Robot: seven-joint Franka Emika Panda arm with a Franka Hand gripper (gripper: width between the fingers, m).
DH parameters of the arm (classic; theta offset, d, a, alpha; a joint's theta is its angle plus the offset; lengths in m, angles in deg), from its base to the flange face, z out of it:
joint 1: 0 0.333 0 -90
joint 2: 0 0 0 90
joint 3: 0 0.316 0.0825 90
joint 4: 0 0 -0.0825 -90
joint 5: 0 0.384 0 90
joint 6: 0 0 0.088 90
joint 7: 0 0.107 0 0
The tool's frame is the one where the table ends.
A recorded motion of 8 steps. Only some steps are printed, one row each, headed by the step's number.
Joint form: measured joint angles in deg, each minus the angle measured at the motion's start. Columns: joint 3, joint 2, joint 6, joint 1, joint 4, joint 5, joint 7.
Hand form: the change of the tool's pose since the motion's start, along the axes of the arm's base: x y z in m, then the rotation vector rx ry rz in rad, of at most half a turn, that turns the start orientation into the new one. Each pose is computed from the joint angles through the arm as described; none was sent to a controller.
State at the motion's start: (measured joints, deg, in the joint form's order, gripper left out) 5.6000 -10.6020 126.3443 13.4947 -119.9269 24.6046 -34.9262
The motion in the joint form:
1: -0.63 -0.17 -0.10 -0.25 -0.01 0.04 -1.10
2: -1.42 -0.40 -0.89 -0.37 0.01 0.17 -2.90
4: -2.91 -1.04 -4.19 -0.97 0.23 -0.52 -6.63
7: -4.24 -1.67 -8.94 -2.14 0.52 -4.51 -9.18
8: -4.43 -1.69 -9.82 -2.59 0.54 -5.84 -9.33
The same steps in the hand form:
1: 0.0021 -0.0080 0.0014 -0.0008 -0.0082 0.0024
2: 0.0031 -0.0160 0.0025 -0.0035 -0.0114 0.0193
4: 0.0024 -0.0340 0.0044 -0.0249 -0.0012 0.0678
7: -0.0001 -0.0576 0.0033 -0.0959 0.0310 0.1162
8: 0.0000 -0.0641 0.0017 -0.1183 0.0405 0.1193

